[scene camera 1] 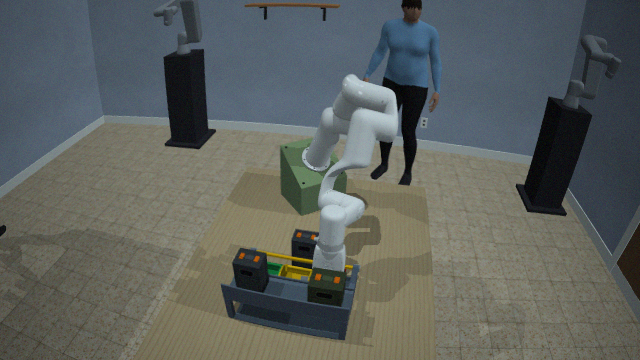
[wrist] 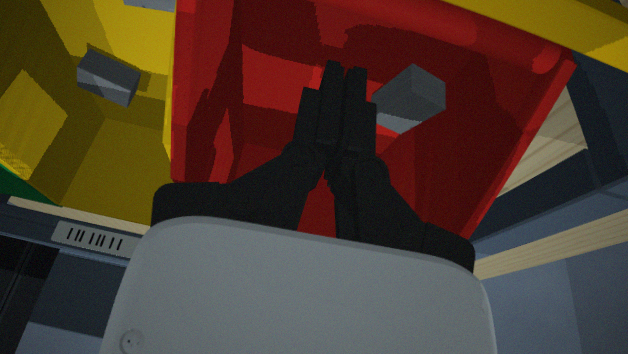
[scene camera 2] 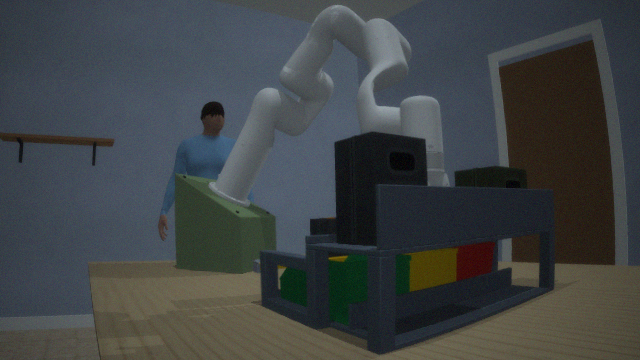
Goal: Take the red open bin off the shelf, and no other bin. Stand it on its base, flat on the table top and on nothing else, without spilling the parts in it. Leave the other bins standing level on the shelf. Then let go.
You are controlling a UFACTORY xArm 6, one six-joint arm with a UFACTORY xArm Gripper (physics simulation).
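Frame: origin at the arm's base, x ahead, y left, z up, level; centimetres.
Seen in the pictures: gripper, fingertip midpoint: (wrist: pixel 338 87); arm's base at its link origin: (scene camera 1: pixel 315 159) (scene camera 2: pixel 228 195).
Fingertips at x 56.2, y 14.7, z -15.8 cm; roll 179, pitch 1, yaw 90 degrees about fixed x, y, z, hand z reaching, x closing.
Observation:
Pixels of each thing's top centre, then the offset from my fingertips to it. "pt": a spot on its surface instead.
- red open bin at its top centre: (wrist: pixel 310 237) (scene camera 2: pixel 437 236) dx +2.5, dy +0.1, dz +6.0 cm
- shelf at a spot on its surface: (scene camera 2: pixel 465 215) (scene camera 1: pixel 262 301) pt dx +20.6, dy -16.1, dz +9.6 cm
- yellow bin at its top centre: (wrist: pixel 73 162) (scene camera 2: pixel 394 249) (scene camera 1: pixel 294 275) dx +2.9, dy -10.6, dz +4.7 cm
- green bin at its top centre: (scene camera 2: pixel 340 254) (scene camera 1: pixel 264 270) dx +2.9, dy -20.8, dz +4.7 cm
- grey block at its top centre: (wrist: pixel 406 117) dx +0.4, dy +3.4, dz +0.3 cm
- yellow bar at its top centre: (scene camera 1: pixel 304 259) dx -7.2, dy -9.4, dz +3.1 cm
- olive case at its top centre: (scene camera 2: pixel 491 170) (scene camera 1: pixel 327 278) dx +13.5, dy +1.4, dz +16.3 cm
The red open bin (scene camera 2: pixel 475 262) (wrist: pixel 280 82) sits level on the shelf (scene camera 1: pixel 270 300) (scene camera 2: pixel 465 215), at the end of the row beside a yellow bin (scene camera 1: pixel 295 272) (scene camera 2: pixel 433 270) (wrist: pixel 120 145). A green bin (scene camera 1: pixel 274 269) (scene camera 2: pixel 348 285) (wrist: pixel 12 182) is on the yellow bin's other side. A grey block (wrist: pixel 415 92) lies in the red bin. My gripper (wrist: pixel 338 87) is shut and empty; in the wrist view its fingers point down over the red bin's interior, left of the block. Whether the tips touch the bin is unclear. The fingers are hidden in both scene views.
A yellow bar (scene camera 1: pixel 280 256) (wrist: pixel 550 25) runs along the shelf on the robot's side. A dark case (scene camera 1: pixel 250 270) (scene camera 2: pixel 380 185) and an olive case (scene camera 1: pixel 326 287) (scene camera 2: pixel 490 177) stand on the shelf's upper board. Another dark case (scene camera 1: pixel 302 247) stands behind the bar, close to my arm.

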